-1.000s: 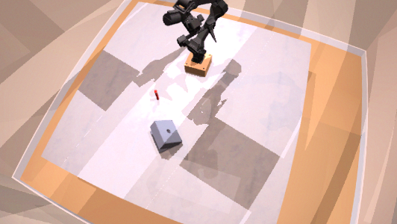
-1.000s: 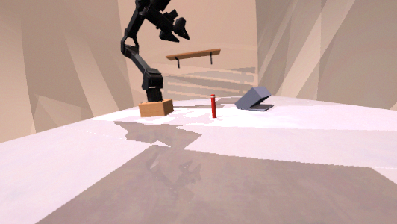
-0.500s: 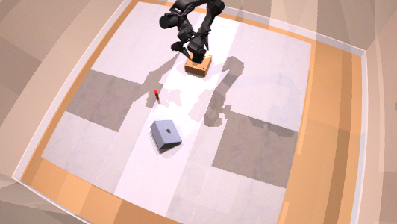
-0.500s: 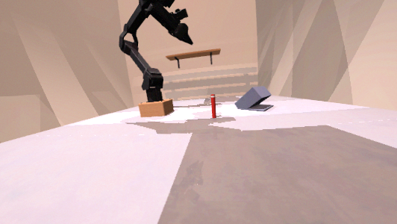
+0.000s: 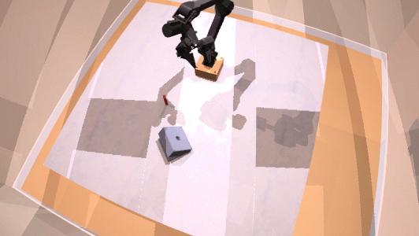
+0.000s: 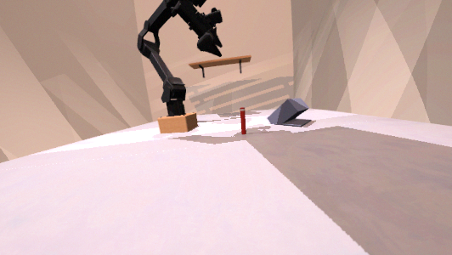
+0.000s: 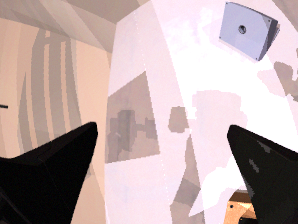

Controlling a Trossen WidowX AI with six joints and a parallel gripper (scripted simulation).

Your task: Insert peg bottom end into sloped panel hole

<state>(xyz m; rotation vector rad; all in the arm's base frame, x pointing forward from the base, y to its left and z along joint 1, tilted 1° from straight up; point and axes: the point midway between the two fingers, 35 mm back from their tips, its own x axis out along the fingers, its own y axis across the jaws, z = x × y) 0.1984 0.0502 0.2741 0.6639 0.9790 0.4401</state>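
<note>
My gripper tip is now 8 cm short of the red peg, 18 cm to the left of it and 26 cm above it. The rest, counted from my gripper tip: sloped panel (26 cm ahead, 4 cm to the right, 28 cm below).
</note>
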